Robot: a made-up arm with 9 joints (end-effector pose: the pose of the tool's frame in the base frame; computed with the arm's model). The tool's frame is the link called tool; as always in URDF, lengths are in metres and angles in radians.
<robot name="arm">
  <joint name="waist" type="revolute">
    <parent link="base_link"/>
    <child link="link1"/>
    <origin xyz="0 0 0.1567" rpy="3.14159 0 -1.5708"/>
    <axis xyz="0 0 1"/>
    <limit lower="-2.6" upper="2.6"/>
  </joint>
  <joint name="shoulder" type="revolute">
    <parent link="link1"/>
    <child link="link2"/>
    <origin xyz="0.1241 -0.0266 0.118" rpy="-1.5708 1.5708 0"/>
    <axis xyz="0 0 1"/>
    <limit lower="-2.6" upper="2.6"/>
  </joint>
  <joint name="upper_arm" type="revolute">
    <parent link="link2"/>
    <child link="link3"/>
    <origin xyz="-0.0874 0.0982 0.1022" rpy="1.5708 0 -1.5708"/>
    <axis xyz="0 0 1"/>
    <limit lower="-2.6" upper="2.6"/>
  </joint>
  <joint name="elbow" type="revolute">
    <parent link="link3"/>
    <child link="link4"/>
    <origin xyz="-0.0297 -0.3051 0.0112" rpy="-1.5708 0 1.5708"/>
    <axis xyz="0 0 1"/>
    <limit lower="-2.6" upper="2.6"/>
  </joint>
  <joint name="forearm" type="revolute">
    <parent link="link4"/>
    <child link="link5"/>
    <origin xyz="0.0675 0.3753 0.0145" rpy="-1.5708 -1.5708 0"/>
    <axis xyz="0 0 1"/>
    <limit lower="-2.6" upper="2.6"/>
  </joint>
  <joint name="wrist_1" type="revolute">
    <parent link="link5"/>
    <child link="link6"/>
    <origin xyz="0.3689 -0.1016 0.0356" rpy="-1.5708 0 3.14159"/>
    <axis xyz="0 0 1"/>
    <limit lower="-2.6" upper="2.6"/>
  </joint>
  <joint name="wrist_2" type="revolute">
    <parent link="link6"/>
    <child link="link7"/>
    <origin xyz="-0.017 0.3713 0.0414" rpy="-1.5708 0 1.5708"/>
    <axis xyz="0 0 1"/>
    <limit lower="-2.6" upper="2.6"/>
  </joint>
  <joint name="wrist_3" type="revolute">
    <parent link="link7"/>
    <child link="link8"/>
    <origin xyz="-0.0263 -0.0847 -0.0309" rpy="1.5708 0 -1.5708"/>
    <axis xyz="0 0 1"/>
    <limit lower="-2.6" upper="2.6"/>
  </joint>
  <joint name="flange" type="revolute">
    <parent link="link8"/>
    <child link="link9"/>
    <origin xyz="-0.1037 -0.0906 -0.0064" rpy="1.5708 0 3.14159"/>
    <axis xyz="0 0 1"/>
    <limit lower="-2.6" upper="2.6"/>
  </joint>
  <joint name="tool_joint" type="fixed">
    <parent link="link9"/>
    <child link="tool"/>
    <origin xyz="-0.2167 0.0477 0.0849" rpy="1.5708 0 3.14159"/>
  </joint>
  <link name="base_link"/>
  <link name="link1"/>
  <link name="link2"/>
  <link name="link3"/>
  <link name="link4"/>
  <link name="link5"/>
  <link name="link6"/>
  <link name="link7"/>
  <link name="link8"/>
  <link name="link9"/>
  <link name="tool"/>
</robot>
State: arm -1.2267 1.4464 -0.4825 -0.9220 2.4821 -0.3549 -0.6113 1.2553 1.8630
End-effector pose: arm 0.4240 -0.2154 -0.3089 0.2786 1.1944 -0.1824
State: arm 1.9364 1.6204 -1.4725 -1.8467 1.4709 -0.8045 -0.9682 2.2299 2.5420
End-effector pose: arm -0.1864 0.6326 -0.0375 2.7688 1.0508 0.9855
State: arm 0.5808 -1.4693 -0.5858 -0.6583 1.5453 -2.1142 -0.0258 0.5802 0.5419
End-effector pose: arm -0.5338 -0.1601 0.4200 -1.2386 -0.8475 -1.4985
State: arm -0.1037 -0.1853 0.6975 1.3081 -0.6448 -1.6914 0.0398 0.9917 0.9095
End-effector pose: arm 0.4159 -0.6101 -0.1103 0.6308 -2.6417 -0.9762
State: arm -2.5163 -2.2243 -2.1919 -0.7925 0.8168 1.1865 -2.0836 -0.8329 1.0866
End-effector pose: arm 0.2841 -0.4161 -0.1564 -0.5212 -0.2663 0.5297
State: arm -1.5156 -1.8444 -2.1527 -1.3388 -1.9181 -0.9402 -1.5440 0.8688 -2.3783
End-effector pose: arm -0.1039 -0.1104 0.0948 1.3406 -1.3484 -2.2390
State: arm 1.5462 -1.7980 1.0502 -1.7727 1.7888 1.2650 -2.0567 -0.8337 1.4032
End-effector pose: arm 0.6853 -0.1257 0.3227 0.9396 -2.1413 -0.4914
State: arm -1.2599 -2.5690 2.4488 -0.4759 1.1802 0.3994 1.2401 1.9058 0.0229
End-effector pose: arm -0.0085 0.4238 0.2039 -2.4317 -0.9090 0.1718
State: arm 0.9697 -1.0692 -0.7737 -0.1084 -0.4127 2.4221 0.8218 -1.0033 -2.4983
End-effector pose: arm -0.3163 -0.2663 0.9003 2.0864 -0.9181 -1.8316
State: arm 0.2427 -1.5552 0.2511 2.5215 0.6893 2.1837 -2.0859 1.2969 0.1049
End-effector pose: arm 1.0534 0.0391 0.3625 1.2716 1.7063 0.1365
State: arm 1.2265 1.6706 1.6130 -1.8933 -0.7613 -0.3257 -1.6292 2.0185 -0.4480
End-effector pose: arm -0.0367 -0.2269 0.1279 1.0736 -0.9351 -0.1734
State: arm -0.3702 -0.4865 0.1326 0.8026 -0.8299 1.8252 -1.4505 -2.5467 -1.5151
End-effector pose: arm 0.6932 0.4866 0.3017 0.7196 -1.2971 1.8670
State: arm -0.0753 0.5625 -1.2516 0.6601 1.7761 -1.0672 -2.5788 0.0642 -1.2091
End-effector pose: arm -0.0302 0.3362 -0.2699 2.9120 -0.3090 -1.0178
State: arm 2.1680 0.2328 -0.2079 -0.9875 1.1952 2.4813 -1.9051 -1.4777 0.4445
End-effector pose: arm 0.5208 0.4211 -0.3483 -2.1413 1.1841 1.3027
